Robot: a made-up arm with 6 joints. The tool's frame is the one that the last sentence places.
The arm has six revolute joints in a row. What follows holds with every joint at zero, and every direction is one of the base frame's. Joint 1 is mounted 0.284 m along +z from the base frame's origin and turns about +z. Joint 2 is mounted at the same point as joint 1 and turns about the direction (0, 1, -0.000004). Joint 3 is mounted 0.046 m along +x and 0.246 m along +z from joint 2 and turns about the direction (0, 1, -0.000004). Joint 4 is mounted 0.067 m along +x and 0.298 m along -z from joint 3 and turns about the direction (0, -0.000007, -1). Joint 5 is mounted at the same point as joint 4 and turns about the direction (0, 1, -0.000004). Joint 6 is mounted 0.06 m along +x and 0.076 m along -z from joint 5 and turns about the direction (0, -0.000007, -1). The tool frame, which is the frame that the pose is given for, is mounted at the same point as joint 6; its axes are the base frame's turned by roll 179.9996, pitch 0 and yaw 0 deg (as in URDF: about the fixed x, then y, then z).
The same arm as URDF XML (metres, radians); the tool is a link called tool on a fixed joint. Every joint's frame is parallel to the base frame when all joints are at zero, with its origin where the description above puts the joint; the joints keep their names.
<robot name="arm">
<joint name="joint 1" type="continuous"><parent link="base_link"/><child link="link1"/><origin xyz="0.0000 0.0000 0.2840" rpy="0.0000 0.0000 0.0000"/><axis xyz="0 0 1"/></joint>
<joint name="joint 2" type="continuous"><parent link="link1"/><child link="link2"/><origin xyz="0.0000 0.0000 0.0000" rpy="0.0000 0.0000 0.0000"/><axis xyz="0 1 0"/></joint>
<joint name="joint 3" type="continuous"><parent link="link2"/><child link="link3"/><origin xyz="0.0460 0.0000 0.2460" rpy="0.0000 0.0000 0.0000"/><axis xyz="0 1 0"/></joint>
<joint name="joint 4" type="continuous"><parent link="link3"/><child link="link4"/><origin xyz="0.0670 0.0000 -0.2980" rpy="0.0000 0.0000 0.0000"/><axis xyz="0 0 -1"/></joint>
<joint name="joint 5" type="continuous"><parent link="link4"/><child link="link5"/><origin xyz="0.0000 0.0000 0.0000" rpy="0.0000 0.0000 0.0000"/><axis xyz="0 1 0"/></joint>
<joint name="joint 6" type="continuous"><parent link="link5"/><child link="link6"/><origin xyz="0.0600 0.0000 -0.0760" rpy="0.0000 0.0000 0.0000"/><axis xyz="0 0 -1"/></joint>
<joint name="tool_fixed" type="fixed"><parent link="link6"/><child link="tool"/><origin xyz="0.0000 0.0000 0.0000" rpy="3.1416 0.0000 0.0000"/></joint>
<link name="base_link"/>
<link name="link1"/>
<link name="link2"/>
<link name="link3"/>
<link name="link4"/>
<link name="link5"/>
<link name="link6"/>
<link name="tool"/>
</robot>

